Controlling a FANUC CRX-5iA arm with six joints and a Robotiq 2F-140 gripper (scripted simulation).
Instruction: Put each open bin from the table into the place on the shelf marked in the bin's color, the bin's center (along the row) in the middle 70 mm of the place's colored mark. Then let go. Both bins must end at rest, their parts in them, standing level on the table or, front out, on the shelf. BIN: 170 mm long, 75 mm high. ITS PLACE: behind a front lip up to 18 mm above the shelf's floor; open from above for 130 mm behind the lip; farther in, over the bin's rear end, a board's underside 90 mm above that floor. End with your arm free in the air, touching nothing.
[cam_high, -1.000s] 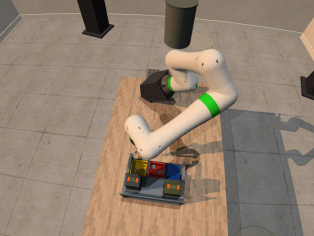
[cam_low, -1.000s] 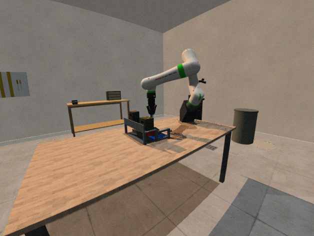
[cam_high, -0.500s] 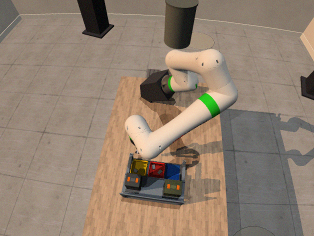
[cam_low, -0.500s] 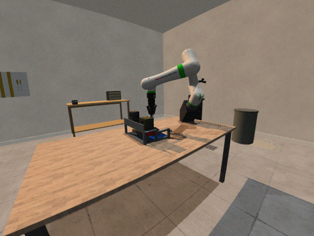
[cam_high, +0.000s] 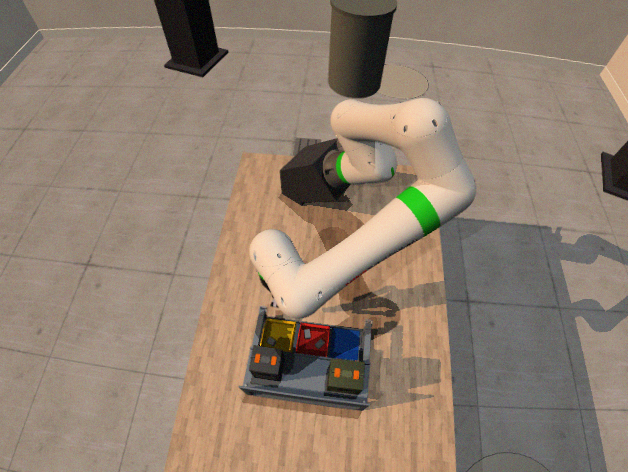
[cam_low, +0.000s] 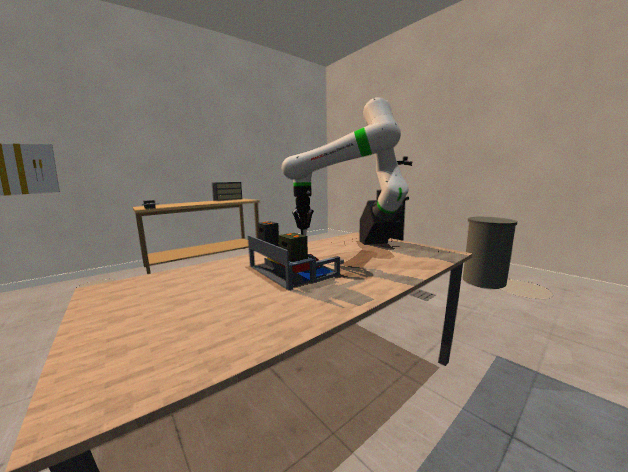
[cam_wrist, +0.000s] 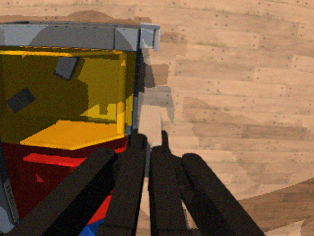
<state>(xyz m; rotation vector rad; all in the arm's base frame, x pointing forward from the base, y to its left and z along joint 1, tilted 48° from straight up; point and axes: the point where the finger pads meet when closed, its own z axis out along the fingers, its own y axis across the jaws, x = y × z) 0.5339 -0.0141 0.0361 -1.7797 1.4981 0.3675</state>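
The yellow bin lies 11 cm ahead of my hand, 3 cm to the left of it and 9 cm below it. Round my hand: red bin: 8 cm ahead, 14 cm to the left, 9 cm below; then red mark: 8 cm ahead, 14 cm to the left, 13 cm below; then yellow mark: 11 cm ahead, 3 cm to the left, 13 cm below.
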